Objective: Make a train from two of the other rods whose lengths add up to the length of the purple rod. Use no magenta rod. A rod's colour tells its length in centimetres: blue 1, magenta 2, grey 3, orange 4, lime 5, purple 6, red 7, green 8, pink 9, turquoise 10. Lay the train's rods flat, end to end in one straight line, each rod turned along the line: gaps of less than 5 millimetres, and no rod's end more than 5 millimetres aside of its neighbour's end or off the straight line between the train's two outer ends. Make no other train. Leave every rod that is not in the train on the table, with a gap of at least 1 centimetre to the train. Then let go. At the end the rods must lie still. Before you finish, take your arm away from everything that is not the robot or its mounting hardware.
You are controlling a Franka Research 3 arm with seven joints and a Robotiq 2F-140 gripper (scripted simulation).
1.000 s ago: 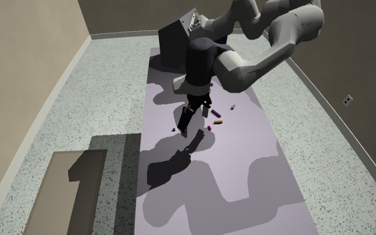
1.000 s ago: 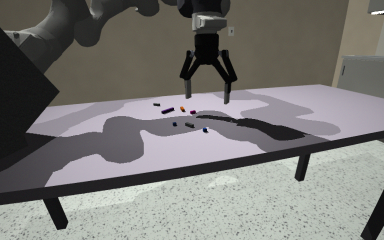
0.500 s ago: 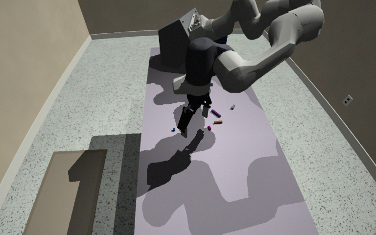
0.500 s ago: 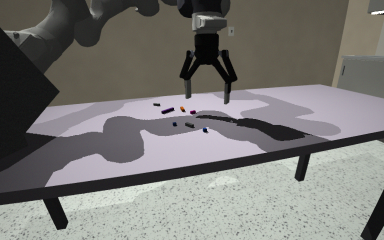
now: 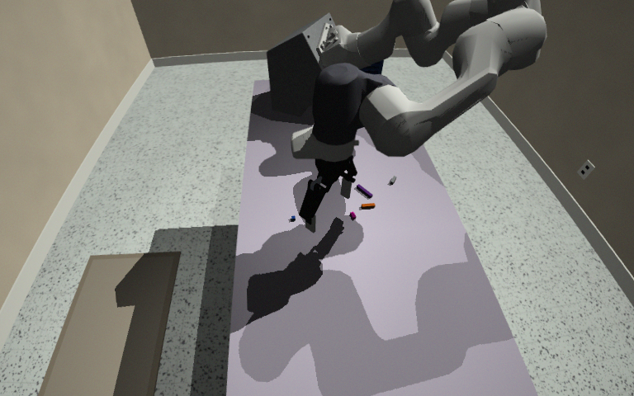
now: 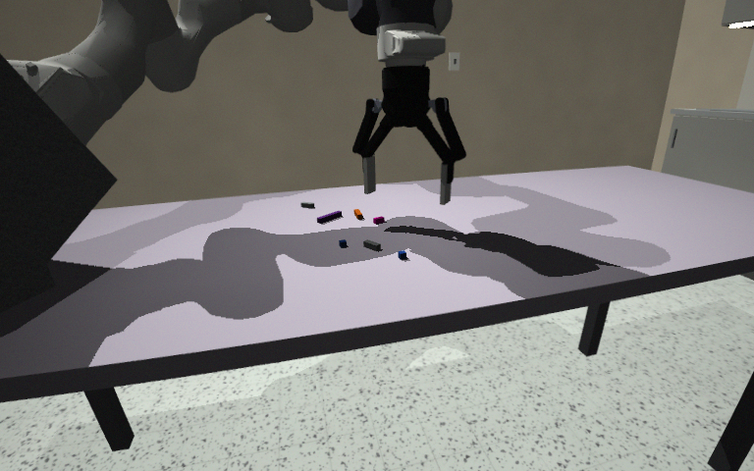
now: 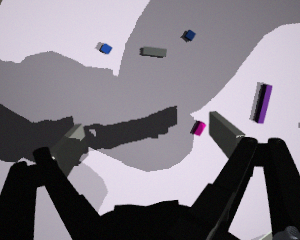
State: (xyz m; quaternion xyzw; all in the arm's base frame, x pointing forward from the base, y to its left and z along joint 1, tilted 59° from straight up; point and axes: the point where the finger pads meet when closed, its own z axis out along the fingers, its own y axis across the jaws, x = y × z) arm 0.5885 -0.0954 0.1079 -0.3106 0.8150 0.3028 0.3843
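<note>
My hand is 40 mm past the magenta rod, 70 mm to the right of it and 70 mm above it. The rest, counted from my hand: purple rod: 150 mm behind, 110 mm to the left, 70 mm below; orange rod: 90 mm behind, 120 mm to the left, 70 mm below.
</note>
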